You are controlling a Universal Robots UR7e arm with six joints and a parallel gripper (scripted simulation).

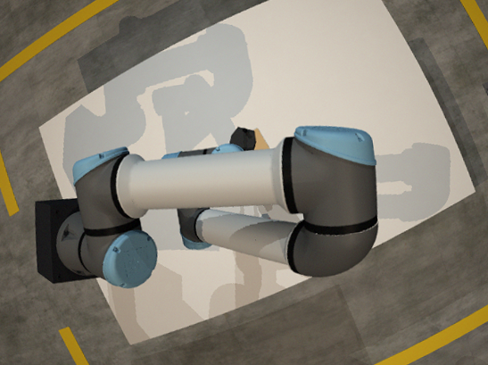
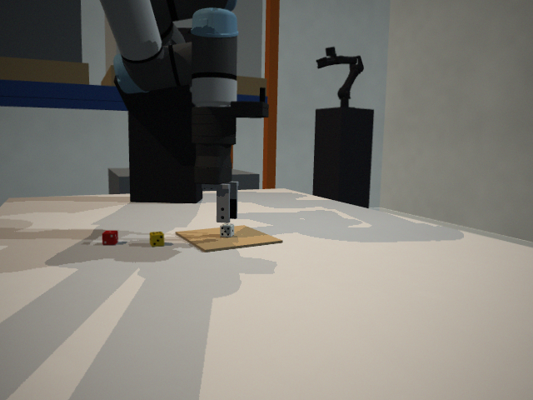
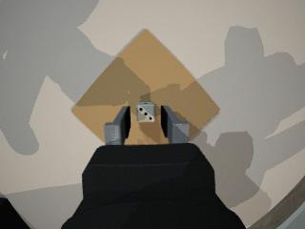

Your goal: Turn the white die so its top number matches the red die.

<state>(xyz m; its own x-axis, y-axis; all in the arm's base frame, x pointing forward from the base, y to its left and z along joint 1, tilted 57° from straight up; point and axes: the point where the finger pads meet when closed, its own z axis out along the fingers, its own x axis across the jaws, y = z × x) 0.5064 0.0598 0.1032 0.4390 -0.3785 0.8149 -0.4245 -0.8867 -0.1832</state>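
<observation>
My gripper is now 40 mm above the white die. From my hand the other things lie so: yellow die: 120 mm to the right, 40 mm below; red die: 40 mm behind, 190 mm to the right, 40 mm below; tan mat: 50 mm below.
</observation>
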